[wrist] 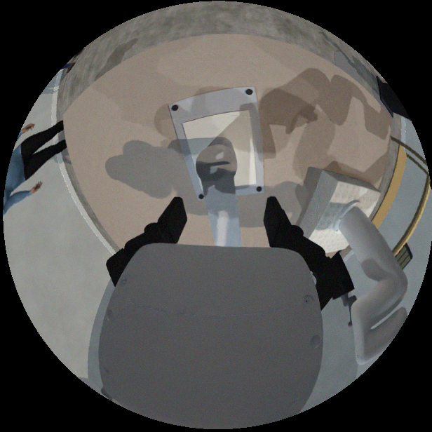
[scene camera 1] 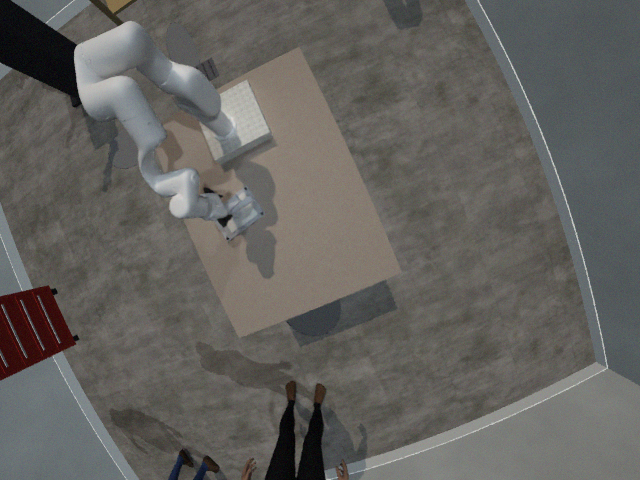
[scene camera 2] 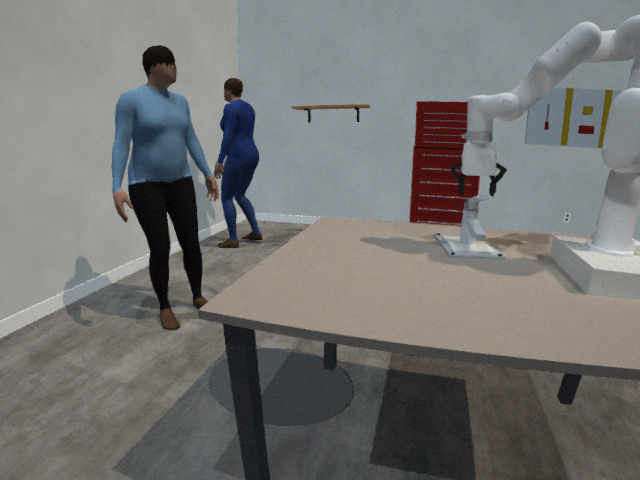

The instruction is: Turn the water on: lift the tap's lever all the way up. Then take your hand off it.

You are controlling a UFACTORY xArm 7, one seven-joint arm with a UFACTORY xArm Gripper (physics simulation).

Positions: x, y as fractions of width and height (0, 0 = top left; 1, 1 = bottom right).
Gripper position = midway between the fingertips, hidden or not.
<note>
In view: the gripper (scene camera 2: 0.74, 0.41) and a lever (wrist: 0.50, 0.38).
The gripper is seen too in the wrist view (wrist: 0.52, 0.48).
</note>
